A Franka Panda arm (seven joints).
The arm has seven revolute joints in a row. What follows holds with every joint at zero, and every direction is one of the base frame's. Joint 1 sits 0.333 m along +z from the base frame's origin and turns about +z. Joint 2 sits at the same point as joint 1 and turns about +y. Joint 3 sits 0.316 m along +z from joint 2 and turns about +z. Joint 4 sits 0.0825 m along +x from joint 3 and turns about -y. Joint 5 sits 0.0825 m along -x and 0.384 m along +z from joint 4 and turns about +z. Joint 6 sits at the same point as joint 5 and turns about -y. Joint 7 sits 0.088 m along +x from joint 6 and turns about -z. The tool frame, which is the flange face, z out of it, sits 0.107 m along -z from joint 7; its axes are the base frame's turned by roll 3.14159, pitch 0 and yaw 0 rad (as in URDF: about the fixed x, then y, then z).
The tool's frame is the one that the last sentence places.
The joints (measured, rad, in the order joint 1, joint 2, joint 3, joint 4, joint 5, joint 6, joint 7), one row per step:
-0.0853, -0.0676, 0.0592, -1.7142, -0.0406, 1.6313, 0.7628
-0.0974, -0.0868, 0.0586, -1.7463, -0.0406, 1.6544, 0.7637
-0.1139, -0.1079, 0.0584, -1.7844, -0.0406, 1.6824, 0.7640
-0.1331, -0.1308, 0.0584, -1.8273, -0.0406, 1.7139, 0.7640
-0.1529, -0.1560, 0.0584, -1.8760, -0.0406, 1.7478, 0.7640
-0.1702, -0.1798, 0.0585, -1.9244, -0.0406, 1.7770, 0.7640
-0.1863, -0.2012, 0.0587, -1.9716, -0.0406, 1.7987, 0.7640
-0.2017, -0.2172, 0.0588, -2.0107, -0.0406, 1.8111, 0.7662
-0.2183, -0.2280, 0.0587, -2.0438, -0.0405, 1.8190, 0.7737
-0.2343, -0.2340, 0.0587, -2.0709, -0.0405, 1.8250, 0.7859
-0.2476, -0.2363, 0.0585, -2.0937, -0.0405, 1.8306, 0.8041
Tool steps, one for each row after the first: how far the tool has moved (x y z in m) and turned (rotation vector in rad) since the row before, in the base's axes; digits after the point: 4 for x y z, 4 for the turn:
-0.0047, -0.0063, -0.0030, -0.0013, -0.0101, -0.0127
-0.0053, -0.0083, -0.0046, -0.0016, -0.0109, -0.0159
-0.0061, -0.0093, -0.0058, -0.0019, -0.0113, -0.0180
-0.0072, -0.0094, -0.0074, -0.0021, -0.0102, -0.0186
-0.0076, -0.0078, -0.0086, -0.0017, -0.0044, -0.0162
-0.0081, -0.0070, -0.0101, -0.0006, 0.0043, -0.0153
-0.0073, -0.0066, -0.0098, 0.0007, 0.0106, -0.0173
-0.0065, -0.0074, -0.0099, 0.0018, 0.0139, -0.0242
-0.0052, -0.0071, -0.0096, 0.0021, 0.0143, -0.0282
-0.0041, -0.0060, -0.0093, 0.0022, 0.0138, -0.0317

